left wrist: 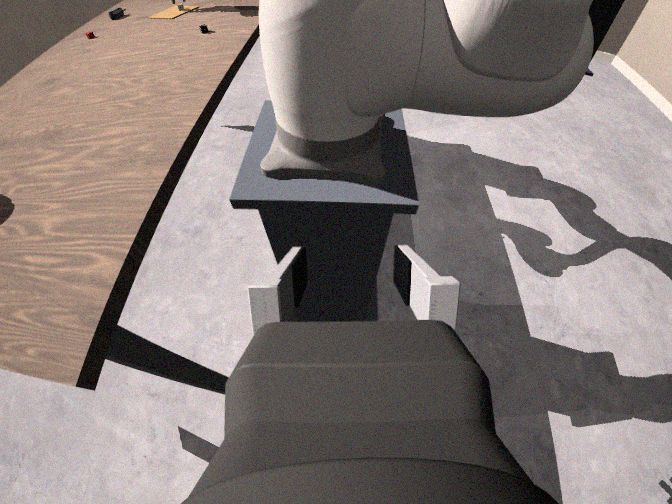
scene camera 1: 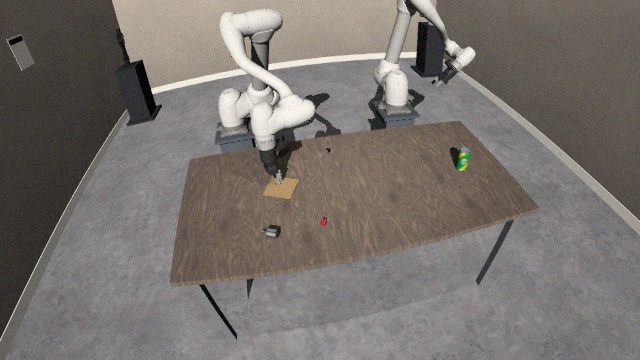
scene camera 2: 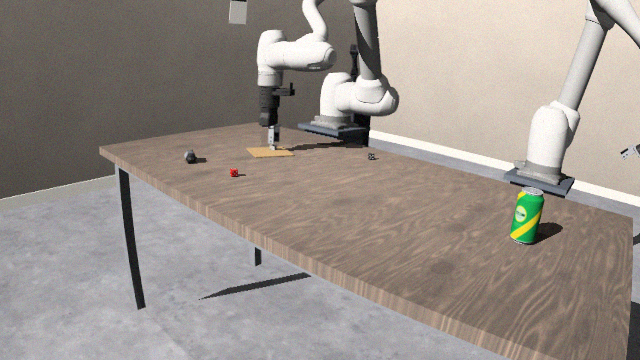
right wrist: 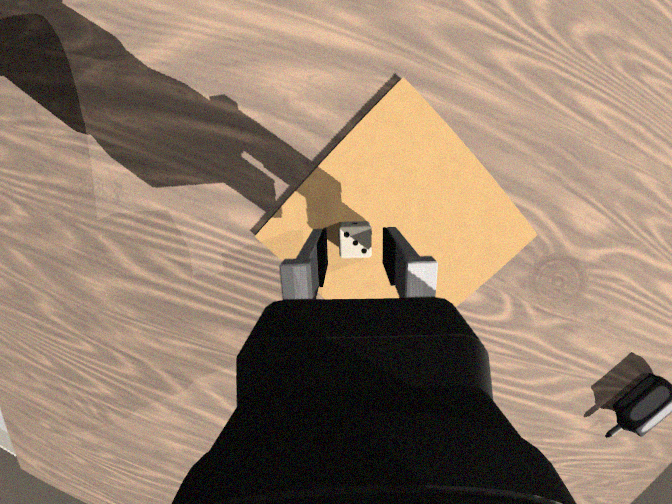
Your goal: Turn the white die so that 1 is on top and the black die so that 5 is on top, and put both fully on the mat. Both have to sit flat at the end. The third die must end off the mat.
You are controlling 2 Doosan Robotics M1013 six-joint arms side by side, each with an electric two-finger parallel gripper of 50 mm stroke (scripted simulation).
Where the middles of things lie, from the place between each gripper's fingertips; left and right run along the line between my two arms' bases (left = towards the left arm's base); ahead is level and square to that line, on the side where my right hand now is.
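White die (right wrist: 355, 238): 30 mm below my right hand (scene camera 2: 273, 142). Tan mat (right wrist: 402, 166): 30 mm ahead of my right hand, 10 mm to the left of it, 50 mm below it.
My left gripper stands 67 cm short of the white die, 116 cm to the left of it and 14 cm above it. Tan mat, counted from my left hand: 70 cm ahead, 115 cm to the right, 16 cm below.
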